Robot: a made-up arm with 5 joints.
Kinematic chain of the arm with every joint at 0, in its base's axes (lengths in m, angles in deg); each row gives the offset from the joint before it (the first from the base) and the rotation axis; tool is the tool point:
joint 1: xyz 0 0 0.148 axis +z
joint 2: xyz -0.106 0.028 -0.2 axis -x
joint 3: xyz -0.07 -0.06 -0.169 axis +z
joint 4: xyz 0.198 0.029 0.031 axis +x
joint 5: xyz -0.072 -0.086 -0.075 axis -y
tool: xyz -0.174 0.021 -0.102
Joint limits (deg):
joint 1: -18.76..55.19
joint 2: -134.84..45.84
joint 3: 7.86..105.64
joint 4: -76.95..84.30
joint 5: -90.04..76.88
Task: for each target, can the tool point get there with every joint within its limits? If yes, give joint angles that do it. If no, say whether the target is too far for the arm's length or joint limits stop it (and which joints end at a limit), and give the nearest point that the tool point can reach.
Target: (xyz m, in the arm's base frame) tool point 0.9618 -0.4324 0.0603
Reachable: no: too far | nearest point 0.2927 -0.1948 -0.0812 | short by 0.724 m
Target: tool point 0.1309 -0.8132 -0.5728
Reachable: no: too far | nearest point -0.0176 -0.4410 -0.3325 | short by 0.467 m
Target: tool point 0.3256 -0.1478 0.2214
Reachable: no: joint limits stop it (at a limit: joint 1, joint 2, joint 3, joint 4) | nearest point 0.2312 -0.1425 0.0600 | short by 0.187 m
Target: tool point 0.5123 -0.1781 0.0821
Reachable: no: joint limits stop it (at a limit: joint 1, joint 2, joint 3, joint 5) | nearest point 0.2838 -0.1488 -0.0191 | short by 0.252 m
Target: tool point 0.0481 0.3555 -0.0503
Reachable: yes | joints -2.61 -86.34 76.09 -34.67 60.84
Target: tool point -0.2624 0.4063 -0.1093
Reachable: yes | joints 5.62 -78.57 64.12 24.07 39.10
